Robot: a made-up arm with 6 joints.
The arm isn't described. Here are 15 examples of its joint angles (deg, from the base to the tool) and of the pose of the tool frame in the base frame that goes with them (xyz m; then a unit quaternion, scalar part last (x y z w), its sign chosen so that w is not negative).
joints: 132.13 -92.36 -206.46 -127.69 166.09 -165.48
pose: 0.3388 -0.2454 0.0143 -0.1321 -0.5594 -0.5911 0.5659
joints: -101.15 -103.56 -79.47 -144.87 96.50 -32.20
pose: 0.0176 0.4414 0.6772 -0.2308 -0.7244 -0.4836 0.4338
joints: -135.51 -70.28 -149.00 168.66 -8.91 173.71
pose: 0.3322 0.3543 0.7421 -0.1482 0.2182 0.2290 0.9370
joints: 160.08 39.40 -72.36 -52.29 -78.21 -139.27
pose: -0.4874 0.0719 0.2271 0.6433 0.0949 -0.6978 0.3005
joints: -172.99 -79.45 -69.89 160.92 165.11 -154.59
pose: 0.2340 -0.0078 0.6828 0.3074 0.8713 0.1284 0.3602
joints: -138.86 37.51 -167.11 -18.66 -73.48 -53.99
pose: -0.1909 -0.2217 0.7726 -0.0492 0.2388 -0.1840 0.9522
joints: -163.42 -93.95 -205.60 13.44 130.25 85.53
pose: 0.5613 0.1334 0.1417 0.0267 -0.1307 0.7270 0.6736
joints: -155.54 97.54 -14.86 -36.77 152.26 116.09
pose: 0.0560 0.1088 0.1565 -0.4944 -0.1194 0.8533 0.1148
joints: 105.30 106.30 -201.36 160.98 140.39 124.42
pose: -0.1828 0.5005 0.3898 0.2266 0.4271 -0.7654 0.4248
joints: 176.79 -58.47 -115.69 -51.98 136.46 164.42
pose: 0.1418 0.1005 0.7602 -0.8886 0.3042 0.2566 0.2280
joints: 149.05 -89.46 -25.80 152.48 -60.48 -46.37
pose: -0.0596 0.1097 0.4147 -0.8534 -0.1245 0.2004 0.4647
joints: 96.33 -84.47 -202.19 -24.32 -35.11 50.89
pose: 0.0074 -0.5631 0.0015 0.8044 0.4703 -0.2543 0.2589
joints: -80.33 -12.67 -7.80 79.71 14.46 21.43
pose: -0.0111 -0.2612 0.0482 -0.0094 0.9805 -0.1296 0.1477
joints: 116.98 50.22 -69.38 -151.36 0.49 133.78
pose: -0.2046 0.3124 -0.0881 -0.3809 -0.9088 -0.1116 0.1284
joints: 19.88 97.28 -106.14 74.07 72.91 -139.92
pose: 0.3108 0.1935 -0.2912 -0.5670 -0.5864 -0.1300 0.5637
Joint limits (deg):
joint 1: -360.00..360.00
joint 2: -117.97..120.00
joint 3: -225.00..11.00
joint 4: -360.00..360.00
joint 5: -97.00..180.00
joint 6: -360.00..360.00
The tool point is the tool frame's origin. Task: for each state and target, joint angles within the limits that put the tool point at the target. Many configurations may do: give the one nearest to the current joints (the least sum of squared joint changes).
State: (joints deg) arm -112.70 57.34 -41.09 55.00 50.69 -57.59
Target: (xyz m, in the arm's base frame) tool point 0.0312 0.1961 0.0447
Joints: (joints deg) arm -87.30 60.72 -0.21 43.18 63.26 -57.59
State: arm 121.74 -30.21 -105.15 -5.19 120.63 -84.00
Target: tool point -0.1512 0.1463 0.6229
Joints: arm 134.30 -38.38 -87.47 2.52 136.07 -84.00
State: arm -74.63 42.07 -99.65 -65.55 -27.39 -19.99
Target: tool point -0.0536 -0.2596 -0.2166
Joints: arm -120.40 73.87 -61.27 -63.70 -5.02 -19.99
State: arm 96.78 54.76 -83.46 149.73 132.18 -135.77
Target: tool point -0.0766 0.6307 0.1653
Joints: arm 91.67 58.41 -98.53 154.83 118.00 -135.77
